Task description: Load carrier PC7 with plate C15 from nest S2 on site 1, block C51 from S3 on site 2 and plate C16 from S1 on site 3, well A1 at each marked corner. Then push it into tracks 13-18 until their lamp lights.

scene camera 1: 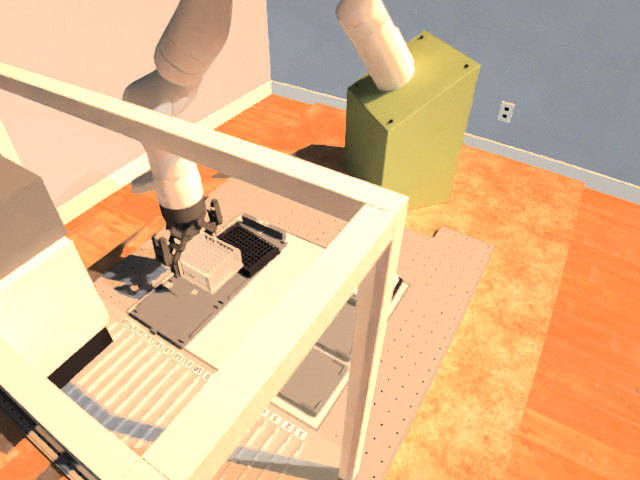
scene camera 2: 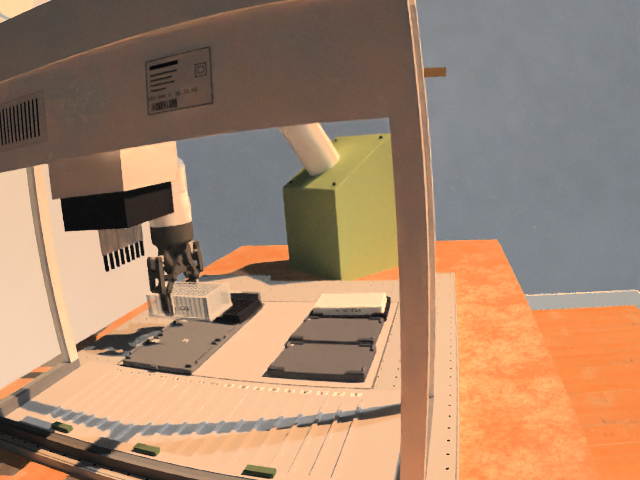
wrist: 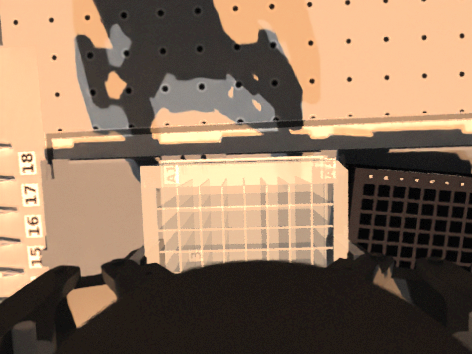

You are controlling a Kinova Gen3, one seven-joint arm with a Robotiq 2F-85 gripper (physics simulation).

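Where they show: gripper, fingertip midpoint: (scene camera 1: pixel 196 260) (scene camera 2: pixel 183 306) (wrist: pixel 245 255); arm's base at its link origin: (scene camera 1: pixel 395 76).
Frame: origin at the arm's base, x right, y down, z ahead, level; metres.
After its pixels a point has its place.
Note:
My gripper (scene camera 1: pixel 199 253) @(x 0.176, y 0.199, z 0.521 m) (scene camera 2: pixel 190 297) @(x 0.176, y 0.199, z 0.521 m) (wrist: pixel 245 255) @(x 0.176, y 0.199, z 0.521 m) is shut on clear block C51 (scene camera 1: pixel 209 260) @(x 0.128, y 0.166, z 0.534 m) (scene camera 2: pixel 201 303) (wrist: pixel 245 217) @(x 0.202, y 0.166, z 0.518 m). It holds the block level and low over the middle of carrier PC7 (scene camera 1: pixel 170 312) @(x 0.172, y 0.248, z 0.615 m) (scene camera 2: pixel 175 348) @(x 0.166, y 0.248, z 0.592 m) (wrist: pixel 90 215) @(x 0.198, y 0.248, z 0.623 m), apparently slightly above it. The block's A1 mark is at upper left in the wrist view, on the track side. The black plate (scene camera 1: pixel 248 248) @(x 0.131, y 0.233, z 0.420 m) (scene camera 2: pixel 245 305) (wrist: pixel 410 220) @(x 0.174, y 0.236, z 0.418 m), seemingly C15, lies on the carrier's far end, beside the block. The carrier's track-side site is bare. A white plate (scene camera 2: pixel 351 301), seemingly C16, sits in the back nest. Fingertips are partly hidden.
Grey nests (scene camera 2: pixel 343 329) (scene camera 2: pixel 325 358) stand in front of the white plate. Numbered tracks (scene camera 1: pixel 139 366) @(x 0.149, y 0.259, z 0.725 m) (scene camera 2: pixel 206 403) run in front of the carrier. A frame post (scene camera 1: pixel 369 330) @(x -0.236, y -0.103, z 0.731 m) (scene camera 2: pixel 416 258) @(x -0.221, y 0.021, z 0.923 m) and the pipetting head (scene camera 2: pixel 116 206) @(x 0.015, y -0.025, z 0.901 m) stand near. A green pedestal (scene camera 1: pixel 413 134) @(x -0.089, y 0.067, z 0.114 m) (scene camera 2: pixel 341 222) stands behind.

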